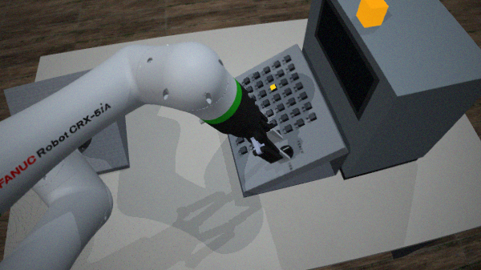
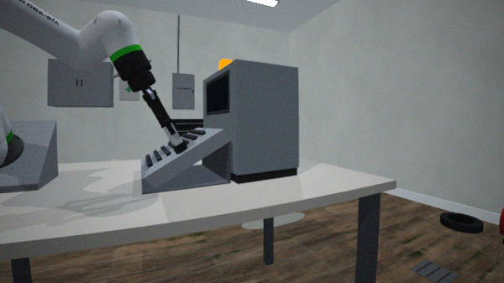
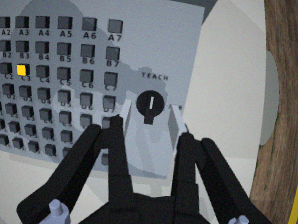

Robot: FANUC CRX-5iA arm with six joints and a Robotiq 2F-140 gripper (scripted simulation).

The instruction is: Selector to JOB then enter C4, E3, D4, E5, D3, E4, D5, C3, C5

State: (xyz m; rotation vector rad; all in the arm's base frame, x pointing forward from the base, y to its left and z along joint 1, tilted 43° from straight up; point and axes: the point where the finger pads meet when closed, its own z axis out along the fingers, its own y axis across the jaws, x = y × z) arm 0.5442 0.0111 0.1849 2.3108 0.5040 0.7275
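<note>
Right now my hand is 30 mm short of the selector knob and 40 mm above it. Also, from my hand: grey keypad: 30 mm ahead, 120 mm to the left, 90 mm below.
</note>
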